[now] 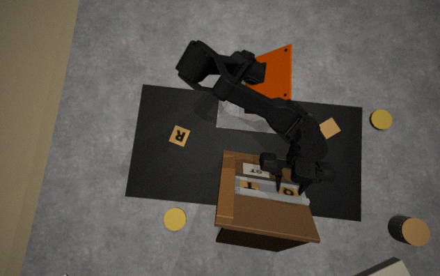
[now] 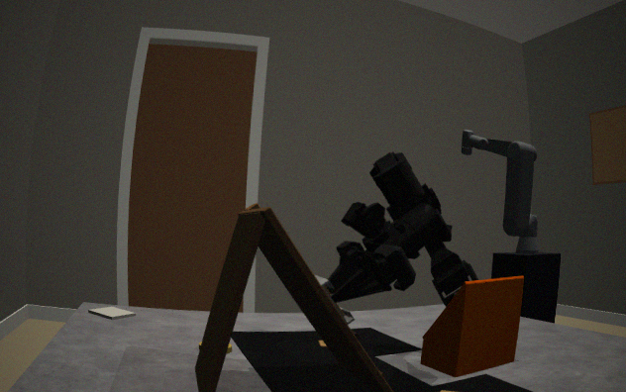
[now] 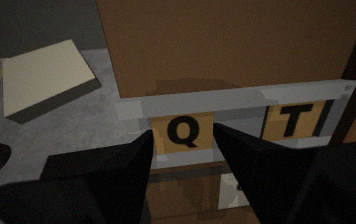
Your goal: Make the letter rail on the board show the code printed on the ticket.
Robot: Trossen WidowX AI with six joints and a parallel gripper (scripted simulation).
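Now: the white ticket 50 mm behind my gripper tip, 80 mm to the right of it and 80 mm below it. The rest, counted from my gripper tip: black mat 160 mm behind, 110 mm to the right, 170 mm below; then q tile right at my gripper tip.
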